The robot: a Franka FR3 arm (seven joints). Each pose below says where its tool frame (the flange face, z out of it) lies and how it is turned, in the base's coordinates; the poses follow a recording.
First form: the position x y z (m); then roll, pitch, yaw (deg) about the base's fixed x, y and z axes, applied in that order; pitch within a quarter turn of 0, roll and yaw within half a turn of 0.
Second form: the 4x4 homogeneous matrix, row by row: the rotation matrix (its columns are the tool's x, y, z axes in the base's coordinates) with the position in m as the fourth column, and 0 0 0 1 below. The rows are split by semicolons. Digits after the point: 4 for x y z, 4 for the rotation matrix.
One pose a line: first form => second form
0.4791 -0.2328 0.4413 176.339 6.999 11.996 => 0.9709 0.2150 -0.1057 0.4791; 0.2063 -0.9745 -0.0877 -0.2328; -0.1219 0.0634 -0.9905 0.4413; 0 0 0 1
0.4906 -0.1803 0.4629 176.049 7.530 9.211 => 0.9786 0.1686 -0.1180 0.4906; 0.1587 -0.9833 -0.0889 -0.1803; -0.1310 0.0683 -0.9890 0.4629; 0 0 0 1
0.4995 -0.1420 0.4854 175.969 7.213 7.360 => 0.9839 0.1365 -0.1152 0.4995; 0.1271 -0.9882 -0.0858 -0.1420; -0.1256 0.0697 -0.9896 0.4854; 0 0 0 1
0.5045 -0.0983 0.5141 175.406 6.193 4.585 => 0.9910 0.0883 -0.1008 0.5045; 0.0795 -0.9929 -0.0884 -0.0983; -0.1079 0.0796 -0.9910 0.5141; 0 0 0 1
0.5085 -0.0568 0.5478 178.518 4.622 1.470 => 0.9964 0.0277 -0.0799 0.5085; 0.0256 -0.9993 -0.0279 -0.0568; -0.0806 0.0258 -0.9964 0.5478; 0 0 0 1
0.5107 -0.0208 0.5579 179.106 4.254 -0.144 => 0.9972 -0.0014 -0.0742 0.5107; -0.0025 -0.9999 -0.0154 -0.0208; -0.0742 0.0156 -0.9971 0.5579; 0 0 0 1
